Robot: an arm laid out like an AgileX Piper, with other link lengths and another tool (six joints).
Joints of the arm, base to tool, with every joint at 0 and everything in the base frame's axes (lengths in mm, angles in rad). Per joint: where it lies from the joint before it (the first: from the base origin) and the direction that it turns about. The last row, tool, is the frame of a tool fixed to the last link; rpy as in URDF.
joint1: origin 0 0 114.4 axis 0 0 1
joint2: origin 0 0 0 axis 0 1 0
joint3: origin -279.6 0 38.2 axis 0 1 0
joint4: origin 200.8 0 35.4 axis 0.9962 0 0.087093
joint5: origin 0 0 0 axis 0 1 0
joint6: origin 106.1 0 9.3 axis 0.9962 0 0.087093
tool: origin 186.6 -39 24.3 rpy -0.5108 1.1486 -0.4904
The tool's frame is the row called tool.
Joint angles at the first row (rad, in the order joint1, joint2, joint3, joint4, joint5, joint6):
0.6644, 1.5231, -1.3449, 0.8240, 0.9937, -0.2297
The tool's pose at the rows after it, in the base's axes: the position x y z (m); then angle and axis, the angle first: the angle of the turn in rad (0 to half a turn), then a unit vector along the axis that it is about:
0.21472, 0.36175, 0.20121, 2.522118, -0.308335, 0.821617, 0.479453
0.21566, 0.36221, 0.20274, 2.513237, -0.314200, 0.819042, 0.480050
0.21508, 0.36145, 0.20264, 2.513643, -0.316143, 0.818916, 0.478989
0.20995, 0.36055, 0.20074, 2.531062, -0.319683, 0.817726, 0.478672
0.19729, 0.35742, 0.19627, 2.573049, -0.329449, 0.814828, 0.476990
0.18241, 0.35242, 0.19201, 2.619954, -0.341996, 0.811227, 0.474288
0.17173, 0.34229, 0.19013, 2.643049, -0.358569, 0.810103, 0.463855
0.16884, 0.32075, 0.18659, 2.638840, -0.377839, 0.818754, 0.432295
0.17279, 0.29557, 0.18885, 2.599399, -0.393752, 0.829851, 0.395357
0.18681, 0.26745, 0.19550, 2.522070, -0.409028, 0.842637, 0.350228
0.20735, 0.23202, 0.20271, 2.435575, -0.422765, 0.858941, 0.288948
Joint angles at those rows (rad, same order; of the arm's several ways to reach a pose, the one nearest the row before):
0.6644, 1.5199, -1.3495, 0.8512, 0.9754, -0.2625
0.6644, 1.5185, -1.3504, 0.8519, 0.9732, -0.2761
0.6644, 1.5166, -1.3504, 0.8483, 0.9761, -0.2760
0.6644, 1.5166, -1.3504, 0.8480, 0.9950, -0.2760
0.6644, 1.5153, -1.3504, 0.8446, 1.0421, -0.2761
0.6644, 1.5108, -1.3504, 0.8377, 1.0980, -0.2761
0.6644, 1.4900, -1.3504, 0.8059, 1.1454, -0.2682
0.6644, 1.4476, -1.3504, 0.7188, 1.1859, -0.2325
0.6644, 1.3864, -1.3504, 0.6161, 1.2112, -0.1886
0.6644, 1.3181, -1.3504, 0.4928, 1.2143, -0.1483
0.6644, 1.2537, -1.3504, 0.3395, 1.2166, -0.1051

